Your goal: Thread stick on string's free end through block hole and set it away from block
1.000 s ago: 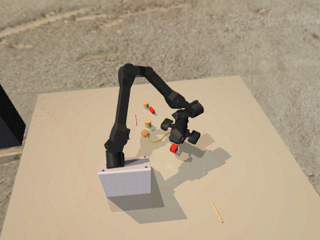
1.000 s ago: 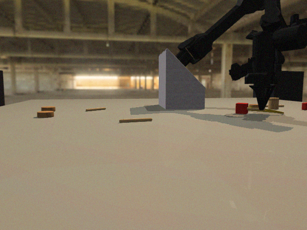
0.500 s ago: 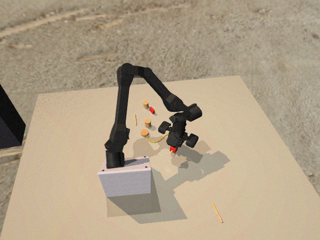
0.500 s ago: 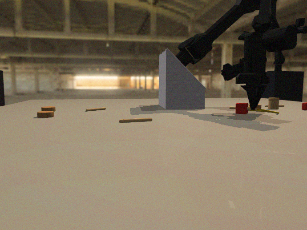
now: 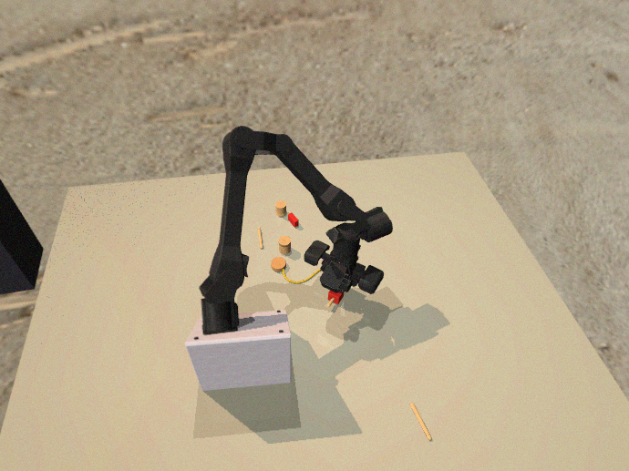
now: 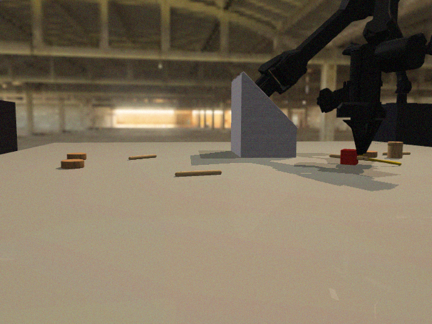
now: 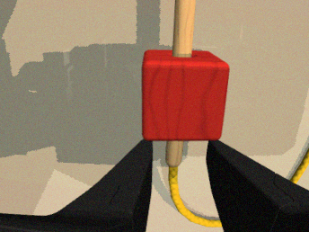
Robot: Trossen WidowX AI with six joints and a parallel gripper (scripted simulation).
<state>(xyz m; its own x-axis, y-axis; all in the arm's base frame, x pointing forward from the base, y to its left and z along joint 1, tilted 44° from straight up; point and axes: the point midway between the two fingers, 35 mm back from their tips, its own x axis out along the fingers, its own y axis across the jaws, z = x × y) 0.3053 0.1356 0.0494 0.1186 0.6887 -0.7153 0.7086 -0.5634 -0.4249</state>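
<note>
My gripper tip is now 20 mm to the left of the red cube, 20 mm past it and 10 mm above it. Round my gripper tip: round wooden button 140 mm behind, 110 mm to the left, 10 mm below.
</note>
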